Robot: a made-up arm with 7 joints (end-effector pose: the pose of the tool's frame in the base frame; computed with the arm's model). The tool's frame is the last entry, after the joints.
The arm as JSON. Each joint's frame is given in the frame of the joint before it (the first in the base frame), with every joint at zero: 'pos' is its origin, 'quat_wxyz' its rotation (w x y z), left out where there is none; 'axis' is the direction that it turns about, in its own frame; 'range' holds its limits. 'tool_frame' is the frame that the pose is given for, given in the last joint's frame.
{
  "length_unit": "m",
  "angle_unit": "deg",
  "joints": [
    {
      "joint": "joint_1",
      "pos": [
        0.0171,
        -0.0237,
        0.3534
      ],
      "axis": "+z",
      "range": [
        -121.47,
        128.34
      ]
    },
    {
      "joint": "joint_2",
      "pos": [
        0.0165,
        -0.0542,
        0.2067
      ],
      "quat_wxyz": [
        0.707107,
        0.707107,
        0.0,
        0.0
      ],
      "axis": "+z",
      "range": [
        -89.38,
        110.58
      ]
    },
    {
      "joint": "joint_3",
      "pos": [
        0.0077,
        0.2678,
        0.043
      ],
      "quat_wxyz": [
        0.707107,
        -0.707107,
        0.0,
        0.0
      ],
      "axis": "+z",
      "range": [
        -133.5,
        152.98
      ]
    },
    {
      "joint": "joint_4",
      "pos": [
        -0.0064,
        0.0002,
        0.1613
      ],
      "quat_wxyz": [
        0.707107,
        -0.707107,
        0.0,
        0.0
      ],
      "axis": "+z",
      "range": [
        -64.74,
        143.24
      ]
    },
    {
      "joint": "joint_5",
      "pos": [
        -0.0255,
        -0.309,
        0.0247
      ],
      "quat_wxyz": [
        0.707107,
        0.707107,
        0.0,
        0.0
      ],
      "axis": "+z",
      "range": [
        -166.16,
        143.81
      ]
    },
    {
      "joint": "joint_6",
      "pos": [
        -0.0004,
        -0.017,
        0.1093
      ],
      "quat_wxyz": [
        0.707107,
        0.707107,
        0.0,
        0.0
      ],
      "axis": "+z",
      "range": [
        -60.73,
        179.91
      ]
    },
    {
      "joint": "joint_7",
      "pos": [
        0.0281,
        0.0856,
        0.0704
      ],
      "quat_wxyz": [
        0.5,
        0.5,
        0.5,
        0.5
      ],
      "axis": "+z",
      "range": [
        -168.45,
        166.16
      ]
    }
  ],
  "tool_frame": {
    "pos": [
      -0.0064,
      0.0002,
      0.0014
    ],
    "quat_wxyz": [
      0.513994,
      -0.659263,
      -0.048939,
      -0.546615
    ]
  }
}
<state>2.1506 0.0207 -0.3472 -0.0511 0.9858 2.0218 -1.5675</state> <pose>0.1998 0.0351 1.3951 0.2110 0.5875 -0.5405 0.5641</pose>
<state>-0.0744 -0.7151 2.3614 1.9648 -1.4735 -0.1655 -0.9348</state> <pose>0.0341 0.2444 1.0330 0.3978 -0.7032 0.2450 0.5359</pose>
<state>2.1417 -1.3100 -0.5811 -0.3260 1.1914 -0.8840 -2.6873</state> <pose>-0.4551 0.7103 0.7950 0.7429 0.5330 0.1608 -0.3718</pose>
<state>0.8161 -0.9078 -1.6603 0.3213 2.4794 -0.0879 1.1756</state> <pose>0.7455 0.3804 1.0327 0.1917 0.8288 0.5227 0.0559</pose>
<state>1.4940 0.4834 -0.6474 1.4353 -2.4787 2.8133 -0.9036</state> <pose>0.2181 0.0520 1.1813 0.0625 -0.8385 -0.3835 0.3819</pose>
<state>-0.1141 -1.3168 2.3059 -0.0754 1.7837 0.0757 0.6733</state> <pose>0.9033 -0.2617 0.8381 0.8349 -0.2074 -0.1344 -0.4918</pose>
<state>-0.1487 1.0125 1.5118 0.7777 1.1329 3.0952 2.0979</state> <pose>-0.4491 0.1980 0.9531 0.8293 -0.4226 -0.2792 -0.2360</pose>
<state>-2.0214 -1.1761 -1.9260 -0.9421 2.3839 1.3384 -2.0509</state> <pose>-0.1534 -0.8285 0.7160 0.8665 -0.1491 0.4518 -0.1513</pose>
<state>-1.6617 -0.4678 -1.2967 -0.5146 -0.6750 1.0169 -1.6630</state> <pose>0.2364 -0.3277 1.3115 0.1736 0.3749 -0.5907 0.6931</pose>
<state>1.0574 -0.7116 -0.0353 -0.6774 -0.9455 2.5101 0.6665</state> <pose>0.1481 0.1048 1.2585 0.0042 -0.0385 -0.6865 0.7261</pose>
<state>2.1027 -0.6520 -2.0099 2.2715 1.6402 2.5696 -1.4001</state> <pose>0.2597 0.1225 0.7456 0.9665 0.0865 -0.1938 -0.1441</pose>
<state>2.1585 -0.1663 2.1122 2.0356 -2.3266 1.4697 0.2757</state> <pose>0.0063 -0.3470 0.8673 0.6788 0.0736 0.5475 -0.4837</pose>
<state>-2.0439 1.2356 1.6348 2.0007 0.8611 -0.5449 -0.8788</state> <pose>0.3357 -0.0324 0.5792 0.3186 0.5558 0.7441 -0.1893</pose>
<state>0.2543 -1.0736 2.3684 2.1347 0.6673 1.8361 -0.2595</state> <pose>0.0839 0.2349 0.8391 0.1890 -0.5595 -0.6061 -0.5328</pose>
